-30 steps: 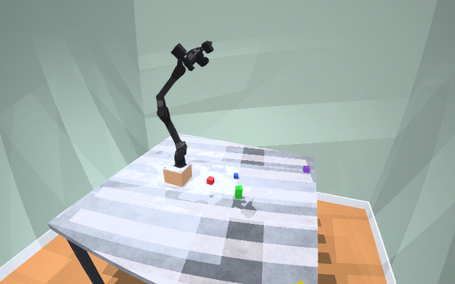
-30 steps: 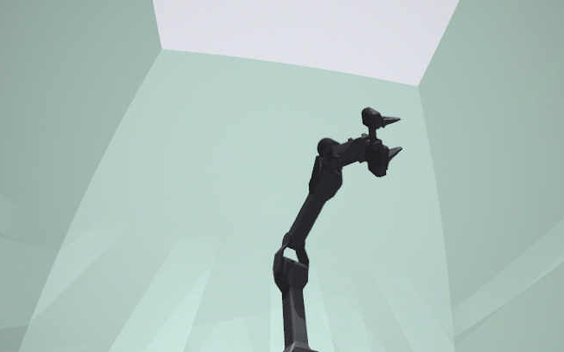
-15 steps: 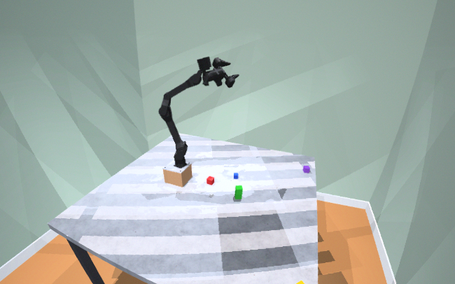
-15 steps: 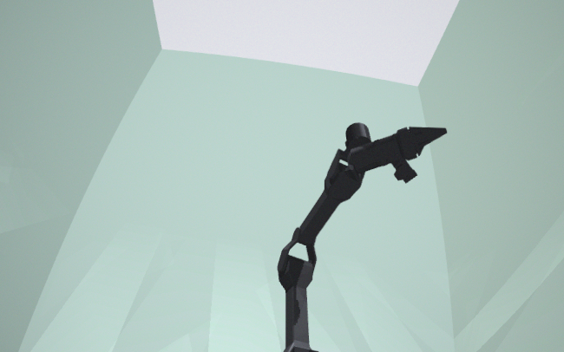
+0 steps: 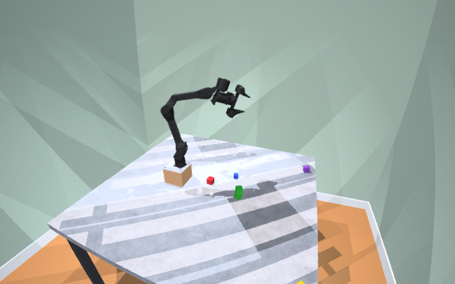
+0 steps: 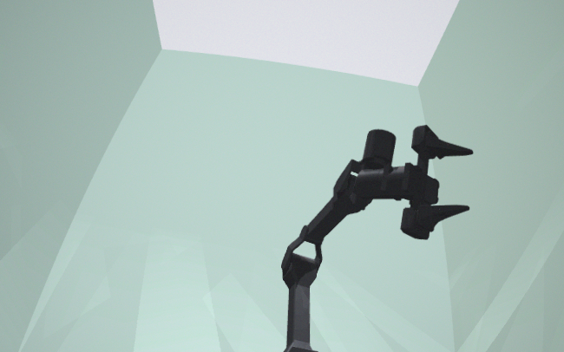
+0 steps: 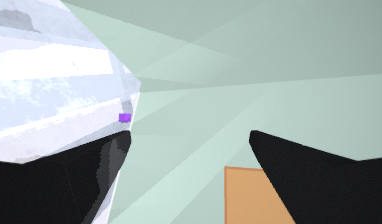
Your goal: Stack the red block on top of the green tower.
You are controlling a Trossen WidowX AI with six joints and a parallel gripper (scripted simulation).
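Now: the red block 470 mm below my gripper tip, 200 mm to the right of it and 130 mm behind it. From my gripper tip the other things lie so: purple block: 470 mm below, 390 mm ahead, 260 mm to the left; then blue block: 470 mm below, 70 mm to the right, 20 mm behind.
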